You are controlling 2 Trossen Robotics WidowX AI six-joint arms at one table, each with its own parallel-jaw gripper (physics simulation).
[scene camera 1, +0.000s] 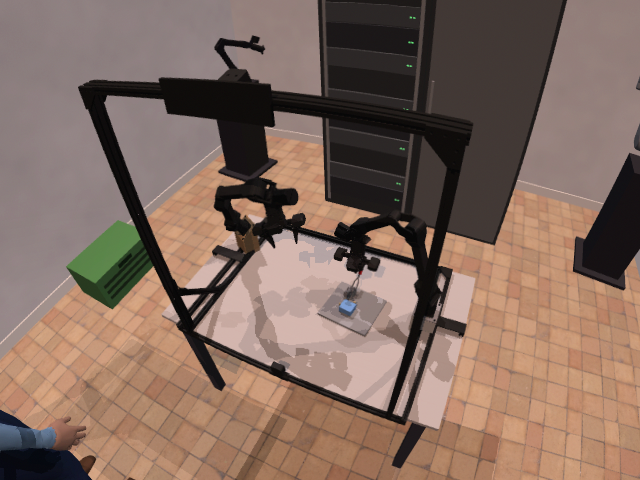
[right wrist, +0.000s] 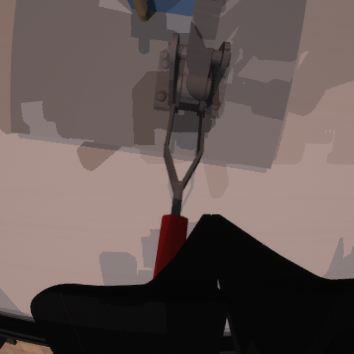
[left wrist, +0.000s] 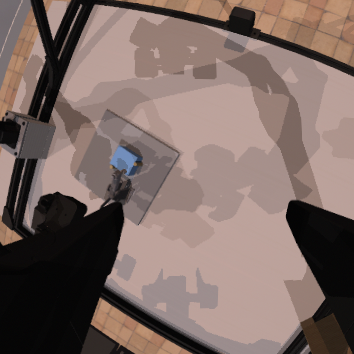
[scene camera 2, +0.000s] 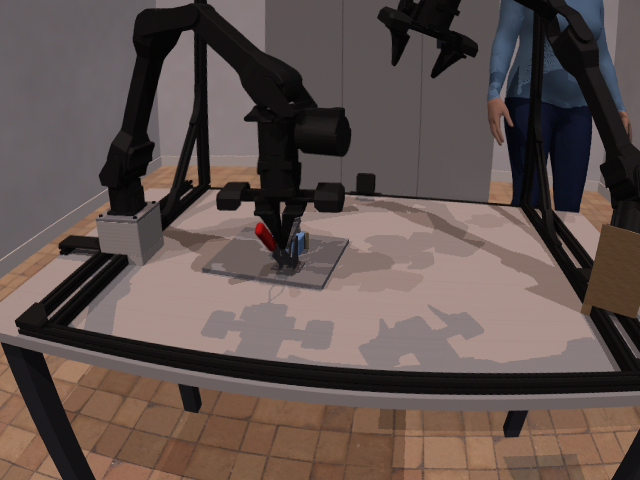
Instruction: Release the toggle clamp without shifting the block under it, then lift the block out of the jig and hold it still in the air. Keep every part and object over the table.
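The blue block sits on the grey jig plate beside small brass pins. The toggle clamp stands next to it. Its red handle leans away from the block. Its arm looks steeply tilted in scene camera 2, the tip above block height; contact with the block is unclear. My right gripper is shut and empty, low beside the handle, overlapping it in the right wrist view. My left gripper is open and empty, high above the table.
A black frame with uprights and a top beam surrounds the table. A brown panel stands by the left arm's base. A grey box supports the right arm. A person stands beyond the table.
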